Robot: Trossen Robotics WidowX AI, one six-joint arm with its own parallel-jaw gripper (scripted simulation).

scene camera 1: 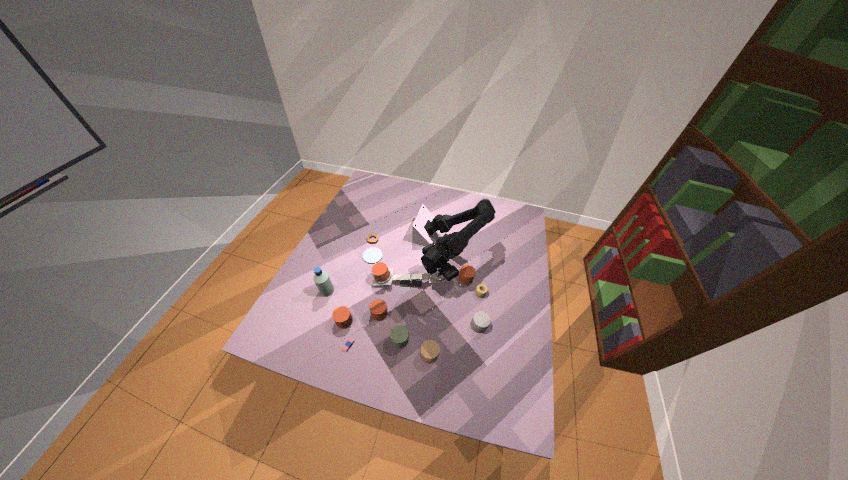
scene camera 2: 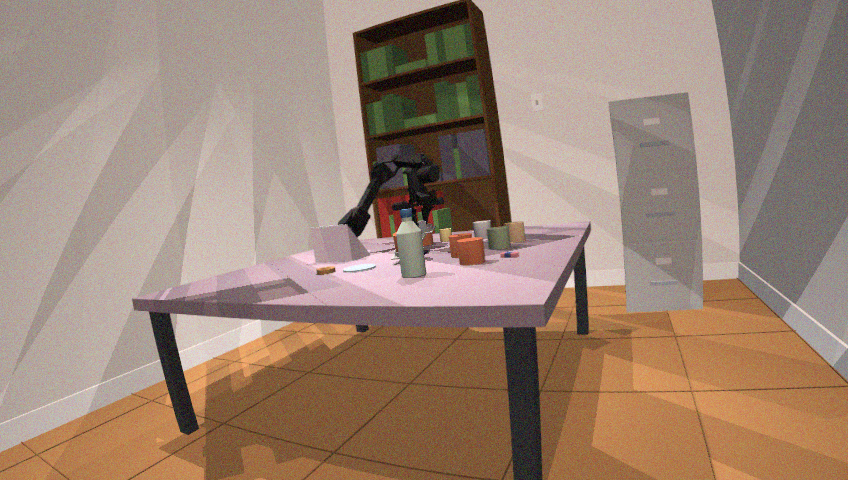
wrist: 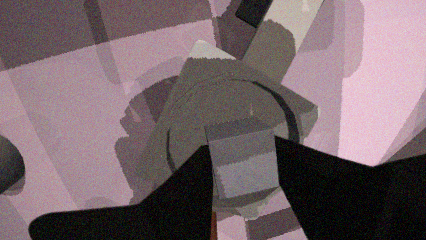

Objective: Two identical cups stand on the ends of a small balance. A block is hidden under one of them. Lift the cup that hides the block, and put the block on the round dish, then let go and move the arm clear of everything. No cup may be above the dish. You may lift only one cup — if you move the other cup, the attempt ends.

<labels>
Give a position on a bottle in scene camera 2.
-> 409, 237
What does the gripper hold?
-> A grey block.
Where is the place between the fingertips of the gripper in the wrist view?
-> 237, 147
</labels>
